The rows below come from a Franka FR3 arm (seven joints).
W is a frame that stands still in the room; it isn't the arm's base.
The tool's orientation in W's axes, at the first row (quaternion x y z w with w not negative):
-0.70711 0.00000 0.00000 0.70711
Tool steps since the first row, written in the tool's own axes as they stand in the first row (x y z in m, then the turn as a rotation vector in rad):
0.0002 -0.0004 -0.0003 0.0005 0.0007 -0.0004
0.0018 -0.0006 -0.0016 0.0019 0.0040 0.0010
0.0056 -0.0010 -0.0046 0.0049 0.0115 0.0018
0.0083 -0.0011 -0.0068 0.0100 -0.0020 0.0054
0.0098 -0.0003 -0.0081 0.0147 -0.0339 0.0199
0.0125 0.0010 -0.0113 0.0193 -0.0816 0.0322
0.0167 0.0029 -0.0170 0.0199 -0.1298 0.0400
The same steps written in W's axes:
0.0002 -0.0003 0.0004 0.0005 -0.0004 -0.0007
0.0018 -0.0016 0.0006 0.0019 0.0010 -0.0040
0.0056 -0.0046 0.0010 0.0049 0.0018 -0.0115
0.0083 -0.0068 0.0011 0.0100 0.0054 0.0020
0.0098 -0.0081 0.0003 0.0147 0.0199 0.0339
0.0125 -0.0113 -0.0010 0.0193 0.0322 0.0816
0.0167 -0.0170 -0.0029 0.0199 0.0400 0.1298

